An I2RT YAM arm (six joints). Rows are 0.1 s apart.
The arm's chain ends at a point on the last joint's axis. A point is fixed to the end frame.
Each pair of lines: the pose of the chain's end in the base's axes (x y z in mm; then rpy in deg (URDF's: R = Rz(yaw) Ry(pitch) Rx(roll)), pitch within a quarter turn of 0, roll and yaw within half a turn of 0), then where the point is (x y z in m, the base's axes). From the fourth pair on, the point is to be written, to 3 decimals.
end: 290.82 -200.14 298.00 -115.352 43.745 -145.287
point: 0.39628 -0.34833 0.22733
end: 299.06 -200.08 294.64 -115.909 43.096 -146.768
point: 0.40071 -0.35029 0.22266
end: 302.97 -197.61 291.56 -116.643 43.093 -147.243
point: 0.40432 -0.34720 0.21789
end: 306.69 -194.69 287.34 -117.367 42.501 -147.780
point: 0.407 -0.344 0.212
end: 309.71 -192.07 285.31 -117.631 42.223 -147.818
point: 0.410 -0.341 0.209
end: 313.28 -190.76 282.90 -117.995 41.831 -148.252
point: 0.412 -0.340 0.206
